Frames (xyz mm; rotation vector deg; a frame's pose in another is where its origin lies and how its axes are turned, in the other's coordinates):
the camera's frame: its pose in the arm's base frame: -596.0 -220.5 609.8 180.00 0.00 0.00
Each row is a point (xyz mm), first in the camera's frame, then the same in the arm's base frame.
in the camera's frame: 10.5 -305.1 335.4
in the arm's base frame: -585.5 84.6 274.4
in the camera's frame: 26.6 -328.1 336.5
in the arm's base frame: -569.4 107.6 273.3
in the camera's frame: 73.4 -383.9 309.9
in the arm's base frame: -522.6 163.4 299.9
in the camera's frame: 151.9 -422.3 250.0
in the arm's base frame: -444.1 201.8 359.8
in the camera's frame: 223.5 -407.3 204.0
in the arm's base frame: -372.5 186.8 405.8
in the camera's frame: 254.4 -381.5 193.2
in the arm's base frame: -341.6 161.0 416.6
